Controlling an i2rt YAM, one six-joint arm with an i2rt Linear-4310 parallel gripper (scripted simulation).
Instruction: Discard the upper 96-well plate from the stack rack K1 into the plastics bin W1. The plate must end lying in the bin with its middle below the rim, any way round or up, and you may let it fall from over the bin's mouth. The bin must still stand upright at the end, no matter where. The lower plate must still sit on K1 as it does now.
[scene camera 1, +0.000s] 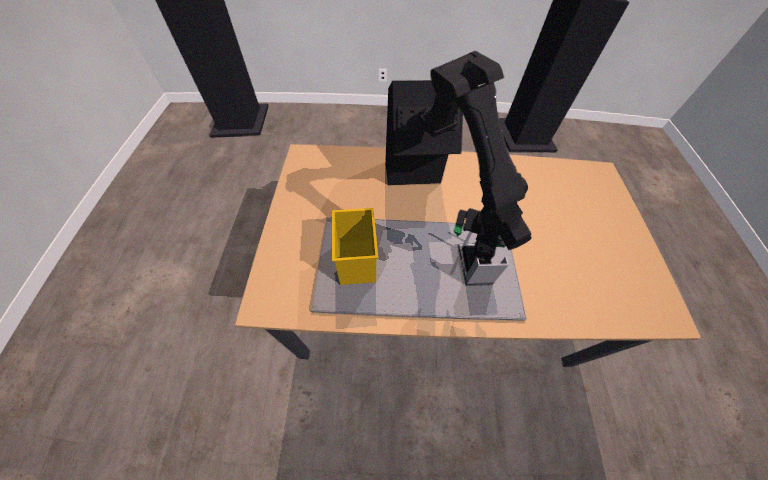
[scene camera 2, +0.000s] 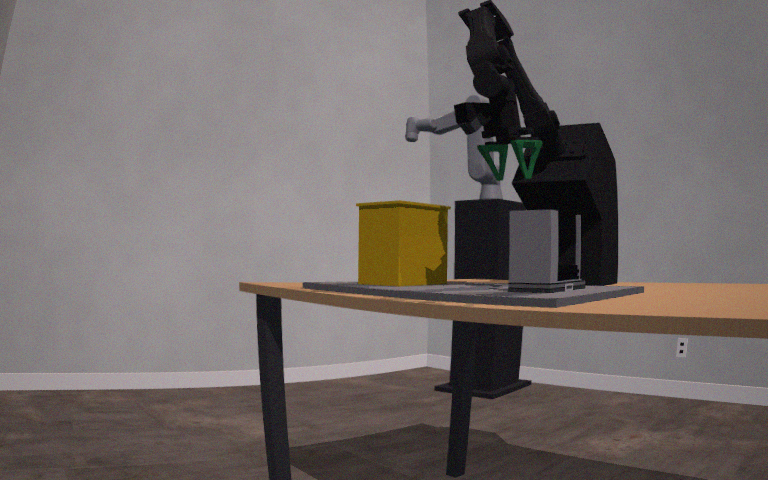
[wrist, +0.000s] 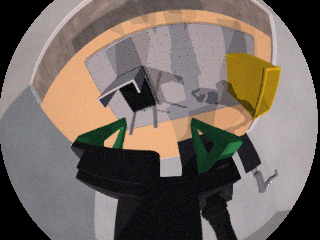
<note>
In view: my gripper (scene camera 2: 513, 179) and a yellow plastics bin W1 (scene camera 2: 401, 243).
The yellow plastics bin W1 shows as well in scene camera 1 (scene camera 1: 354, 245) and in the wrist view (wrist: 247, 74). My gripper is seen too in the wrist view (wrist: 158, 121).
</note>
